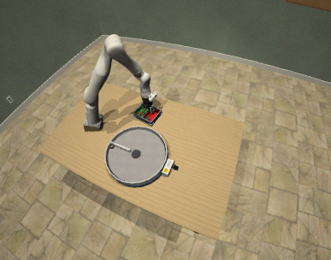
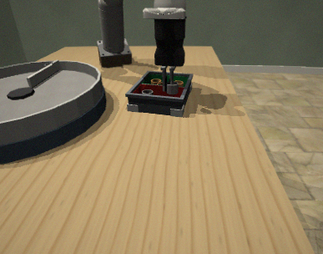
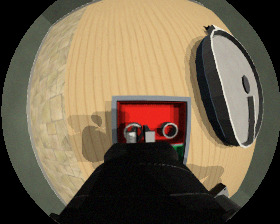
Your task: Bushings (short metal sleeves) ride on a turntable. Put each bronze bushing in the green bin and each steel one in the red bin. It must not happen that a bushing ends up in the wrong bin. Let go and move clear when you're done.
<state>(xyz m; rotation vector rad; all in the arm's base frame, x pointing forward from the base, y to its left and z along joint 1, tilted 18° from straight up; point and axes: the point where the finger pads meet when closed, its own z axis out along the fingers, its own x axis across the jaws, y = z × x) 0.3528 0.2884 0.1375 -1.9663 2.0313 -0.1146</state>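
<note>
My gripper is now 3 cm past the bin, 2 cm to the left of it and 4 cm above it. Round my hand: grey turntable (11 cm ahead, 37 cm to the right, 1 cm below).
</note>
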